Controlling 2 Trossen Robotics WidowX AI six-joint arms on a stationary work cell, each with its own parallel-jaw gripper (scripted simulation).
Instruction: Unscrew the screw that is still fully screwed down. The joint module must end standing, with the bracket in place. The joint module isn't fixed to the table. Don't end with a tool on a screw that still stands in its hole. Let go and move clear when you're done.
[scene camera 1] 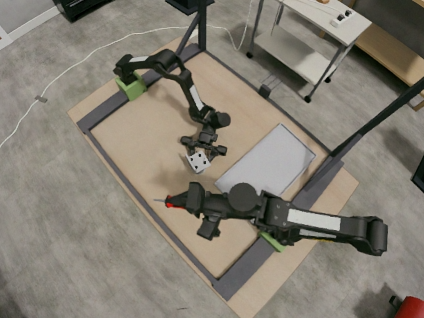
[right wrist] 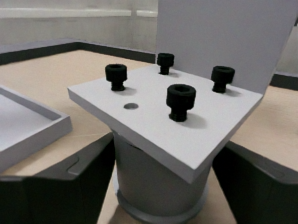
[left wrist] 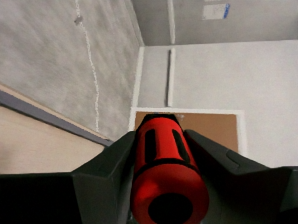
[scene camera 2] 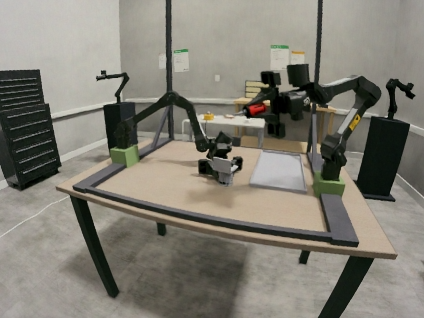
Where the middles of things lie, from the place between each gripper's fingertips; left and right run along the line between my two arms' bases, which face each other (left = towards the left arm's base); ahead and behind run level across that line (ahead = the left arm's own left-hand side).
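The light grey bracket (right wrist: 251, 44) sits 240 mm below my left hand, 160 mm behind it and 130 mm to the right of it. Counting from my left hand still, the black screw (right wrist: 180, 97) is 140 mm to the right, 180 mm behind and 240 mm below, while the shallow grey tray (scene camera 1: 274, 164) is 310 mm below, 360 mm behind and 80 mm to the left. By its middle, the bracket is nearer to my right hand than to my left hand. The tray, too, measured to its middle, is nearer to my right hand than to my left hand.
The black screw has my right hand 30 mm below it. The shallow grey tray is 220 mm to the left of my right hand, 180 mm behind it and 30 mm below it, and the light grey bracket, counted from that same right hand, is 40 mm above, 20 mm ahead and 10 mm to the left.
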